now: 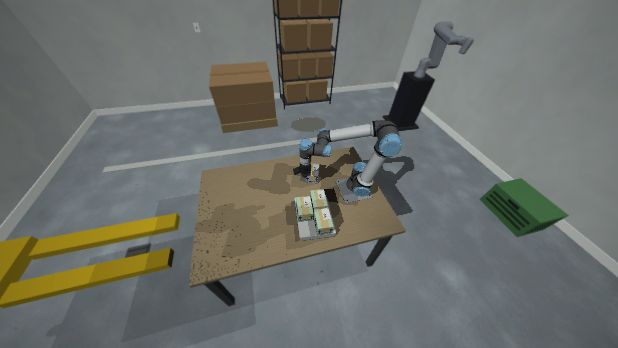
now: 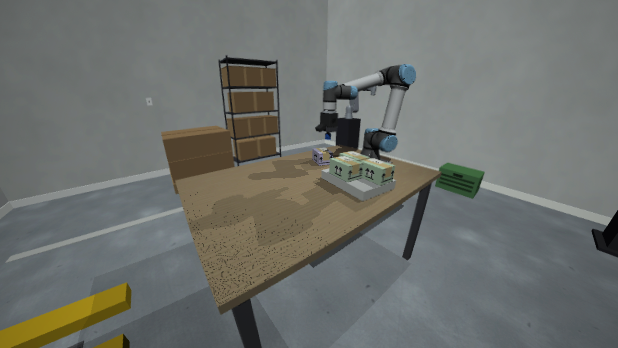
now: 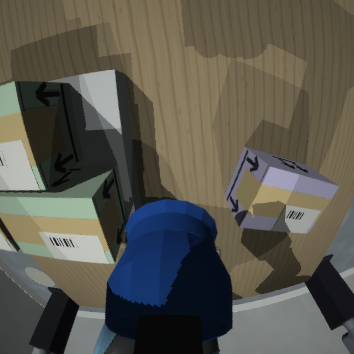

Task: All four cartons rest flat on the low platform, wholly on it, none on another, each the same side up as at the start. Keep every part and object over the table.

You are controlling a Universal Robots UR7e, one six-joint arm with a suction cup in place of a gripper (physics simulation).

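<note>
Three green cartons with tan tape sit on the low grey platform: a left one, a back one and a right one. They lie side by side, none on another; a front corner of the platform is bare. The smaller purple carton rests on the table behind the platform, apart from it. My gripper, a blue suction cup, is open and holds nothing. It hangs above table height near the purple carton, with a gap below it.
The wooden table carries the arm's base plate right of the platform. Beyond the table are big brown boxes, a shelf rack, a green crate and yellow forks.
</note>
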